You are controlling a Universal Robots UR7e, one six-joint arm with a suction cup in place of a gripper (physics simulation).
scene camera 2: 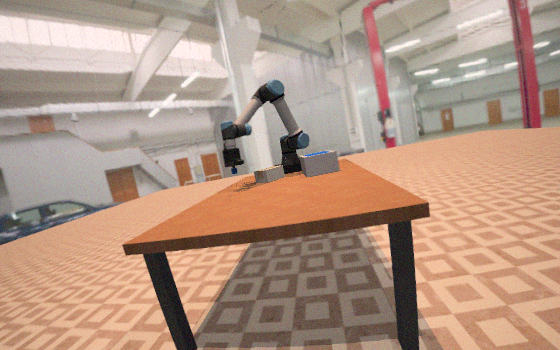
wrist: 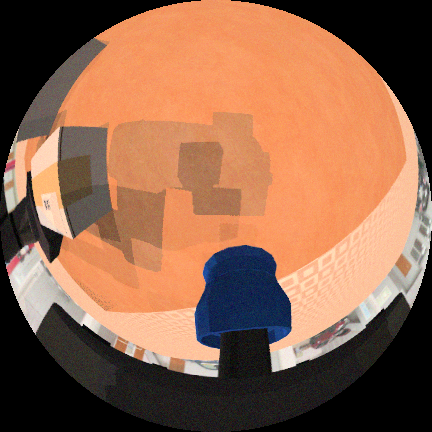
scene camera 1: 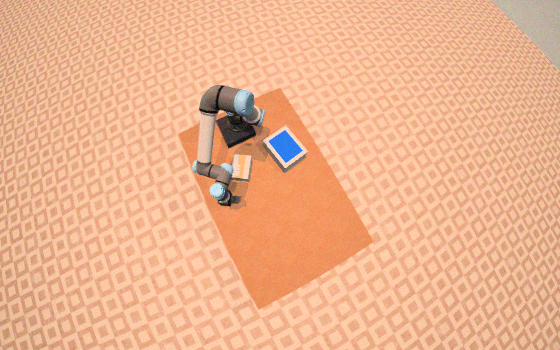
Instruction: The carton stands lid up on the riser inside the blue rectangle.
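The carton lies on the table, apart from the riser. Its upward face is pale with an orange band and a small label; its sides are grey. Which face is the lid I cannot tell. The grey riser has a pale top with a blue rectangle, and nothing stands on it. My gripper, a blue suction cup, is open and holds nothing. It hangs above the table beside the carton, not touching it. In scene camera 1 the arm hides the cup.
The black robot base stands close behind the carton and beside the riser. The orange-brown table has its left edge close to my wrist in scene camera 1. The arm's shadow falls across the table near the carton.
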